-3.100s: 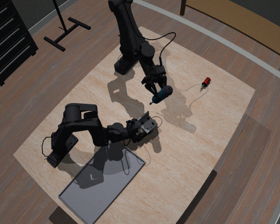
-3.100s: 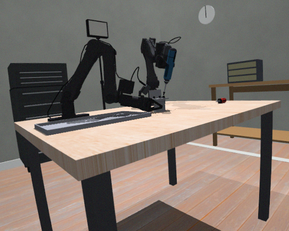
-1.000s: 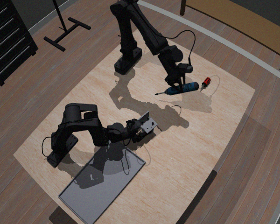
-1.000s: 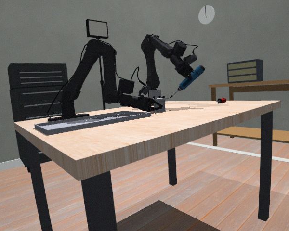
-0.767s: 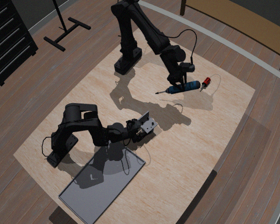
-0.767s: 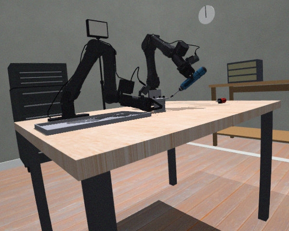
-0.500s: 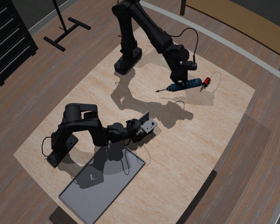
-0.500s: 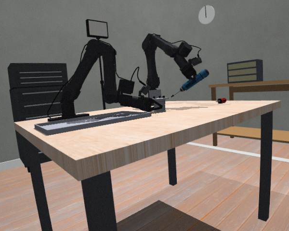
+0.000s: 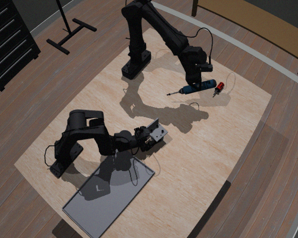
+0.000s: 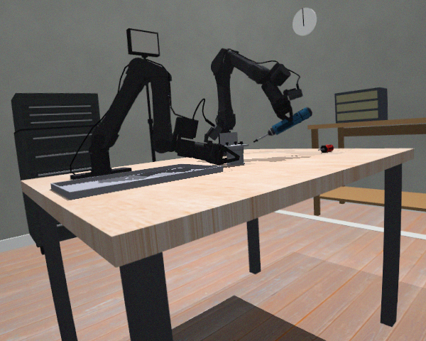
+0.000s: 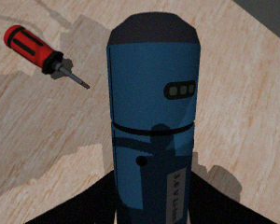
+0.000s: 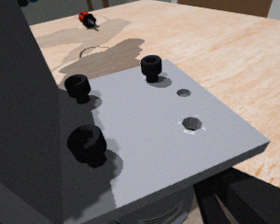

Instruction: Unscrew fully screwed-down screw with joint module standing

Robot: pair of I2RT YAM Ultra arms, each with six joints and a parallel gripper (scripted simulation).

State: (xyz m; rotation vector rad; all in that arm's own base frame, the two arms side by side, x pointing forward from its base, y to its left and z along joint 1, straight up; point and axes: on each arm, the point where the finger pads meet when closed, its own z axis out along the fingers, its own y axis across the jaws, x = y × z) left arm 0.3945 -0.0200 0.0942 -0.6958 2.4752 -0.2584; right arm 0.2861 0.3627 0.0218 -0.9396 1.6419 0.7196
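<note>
Right now my right hand is 50 mm below the grey bracket. Round my right hand: shallow grey tray 50 mm behind, 350 mm to the right, 20 mm below; small red-handled screwdriver 150 mm ahead, 410 mm to the left, 10 mm below.
</note>
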